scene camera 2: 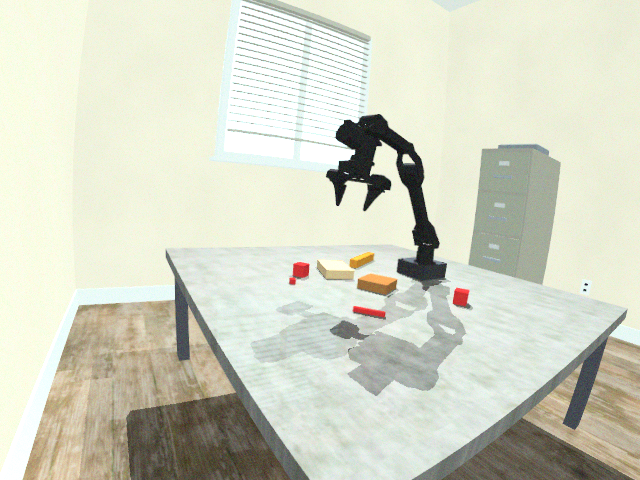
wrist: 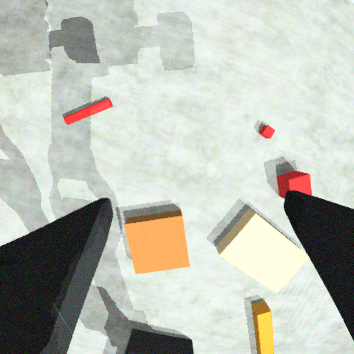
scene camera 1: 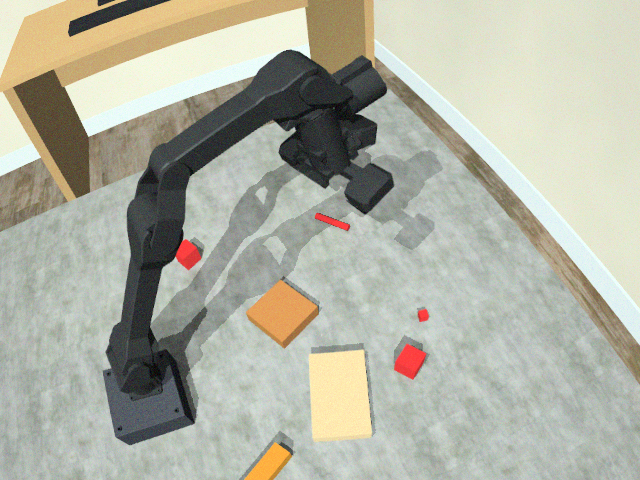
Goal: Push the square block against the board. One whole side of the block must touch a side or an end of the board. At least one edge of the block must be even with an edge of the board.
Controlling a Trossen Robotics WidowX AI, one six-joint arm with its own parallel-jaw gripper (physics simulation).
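Pixels of known places: gripper, fingertip midpoint: (scene camera 2: 350, 208) (wrist: 198, 202) (scene camera 1: 346, 199); arm's base, link origin: (scene camera 2: 424, 262) (scene camera 1: 143, 381).
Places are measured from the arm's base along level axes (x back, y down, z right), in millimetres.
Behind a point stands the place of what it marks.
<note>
The square block (scene camera 1: 282, 313) {x -286, y 27, z -64 mm} (scene camera 2: 376, 284) {x -322, y 32, z -110 mm} (wrist: 157, 245) {x -288, y 27, z -73 mm}, flat and orange, lies on the table. The board (scene camera 1: 340, 395) {x -328, y 27, z 130 mm} (scene camera 2: 335, 270) {x -368, y 28, z 55 mm} (wrist: 263, 253) {x -332, y 27, z 115 mm}, cream and rectangular, lies flat beside it. A gap separates them, and the block is turned at an angle to the board, so no sides touch. My gripper (scene camera 1: 345, 198) {x -434, y -190, z -94 mm} (scene camera 2: 351, 207) {x -434, y -190, z -94 mm} (wrist: 198, 202) {x -434, y -190, z -94 mm} is open and empty, high above the table. In the wrist view, its fingers stand left of the block and right of the board, well above both.
A red cube (scene camera 1: 410, 361) {x -462, y 16, z 122 mm} (scene camera 2: 300, 269) {x -478, y 30, z 97 mm} (wrist: 295, 184) {x -468, y 16, z 104 mm} and a tiny red cube (scene camera 1: 423, 314) {x -533, y 40, z 35 mm} (scene camera 2: 292, 281) {x -538, y 48, z 26 mm} (wrist: 267, 131) {x -533, y 40, z 32 mm} are near the board. Another red cube (scene camera 1: 188, 254) {x -138, y 17, z -268 mm} (scene camera 2: 461, 297) {x -148, y 33, z -299 mm} is near the arm. A red rod (scene camera 1: 332, 221) {x -457, y 44, z -252 mm} (scene camera 2: 369, 312) {x -461, y 49, z -262 mm} (wrist: 88, 111) {x -458, y 43, z -252 mm} and yellow-orange bar (scene camera 1: 268, 462) {x -175, y 25, z 203 mm} (scene camera 2: 361, 259) {x -153, y 29, z 203 mm} (wrist: 264, 330) {x -158, y 25, z 215 mm} also lie there.
</note>
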